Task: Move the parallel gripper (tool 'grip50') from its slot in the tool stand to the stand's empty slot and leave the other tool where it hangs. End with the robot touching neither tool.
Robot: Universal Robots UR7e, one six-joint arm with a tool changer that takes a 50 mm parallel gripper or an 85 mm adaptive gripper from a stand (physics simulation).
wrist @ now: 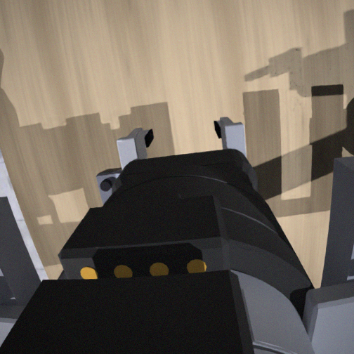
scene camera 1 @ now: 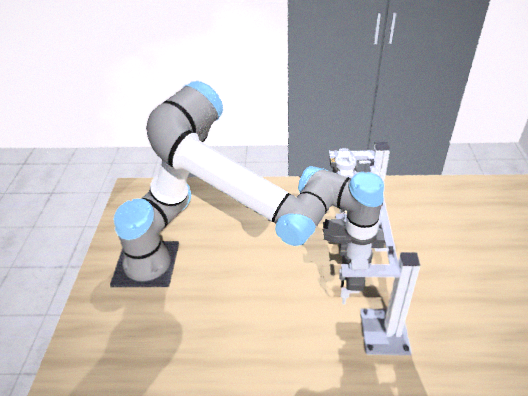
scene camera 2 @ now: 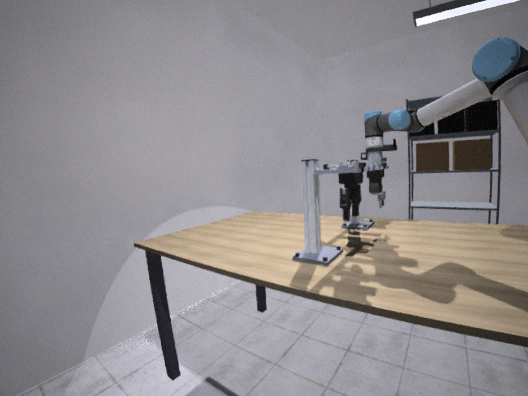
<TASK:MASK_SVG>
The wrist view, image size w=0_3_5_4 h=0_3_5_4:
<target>parallel gripper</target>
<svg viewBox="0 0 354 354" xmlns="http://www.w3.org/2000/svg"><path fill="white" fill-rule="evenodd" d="M25 306L0 305L0 346ZM116 140L122 171L114 181L112 194L107 198L103 206L88 209L77 225L77 228L75 228L72 235L70 235L67 242L60 249L58 258L63 270L57 280L142 277L228 269L237 275L240 283L253 348L268 350L278 354L354 354L354 281L327 287L313 287L273 212L263 197L258 194L256 171L254 171L246 158L244 124L242 122L232 122L227 116L220 117L219 120L214 121L214 130L222 142L223 149L146 158L146 147L150 145L153 134L152 129L143 130L142 127L135 128L128 136L119 137Z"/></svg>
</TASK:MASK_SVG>
